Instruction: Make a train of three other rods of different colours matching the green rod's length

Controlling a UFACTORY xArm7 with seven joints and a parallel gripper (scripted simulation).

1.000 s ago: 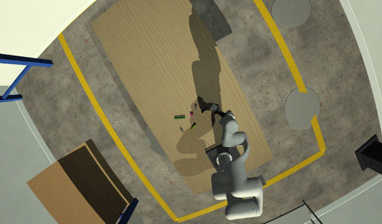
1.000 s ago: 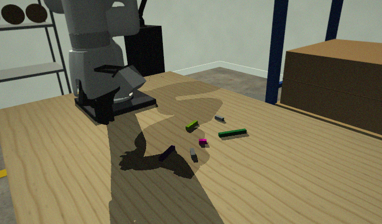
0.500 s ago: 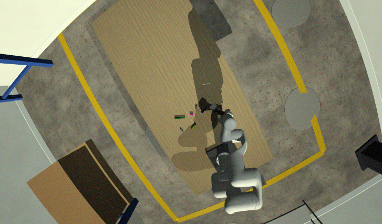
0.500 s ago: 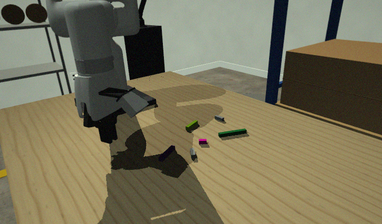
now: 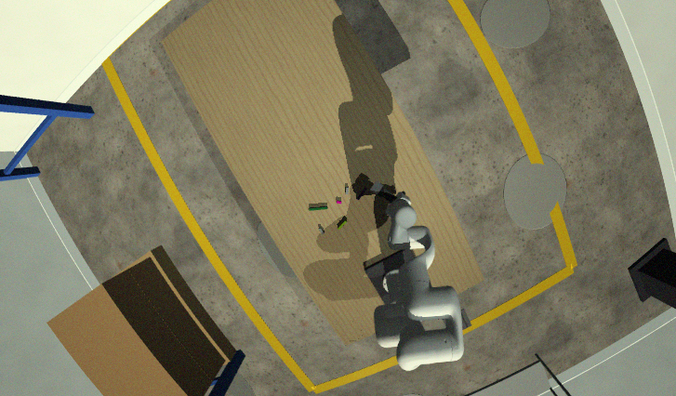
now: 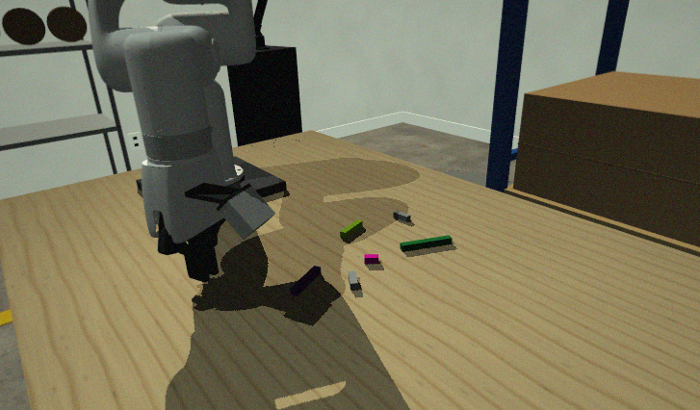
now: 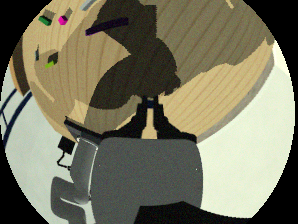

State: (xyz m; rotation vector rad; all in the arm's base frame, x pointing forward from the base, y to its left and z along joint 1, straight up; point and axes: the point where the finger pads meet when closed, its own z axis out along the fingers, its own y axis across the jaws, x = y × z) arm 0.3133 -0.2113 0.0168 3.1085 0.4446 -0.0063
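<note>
Right now my hand is 2 cm above the blue rod. Also, from my hand: lime rod 24 cm to the left, 5 cm ahead, 3 cm below; then magenta rod 19 cm to the left, 13 cm ahead, 3 cm below; then purple rod 10 cm ahead, 9 cm to the left, 3 cm below.
</note>
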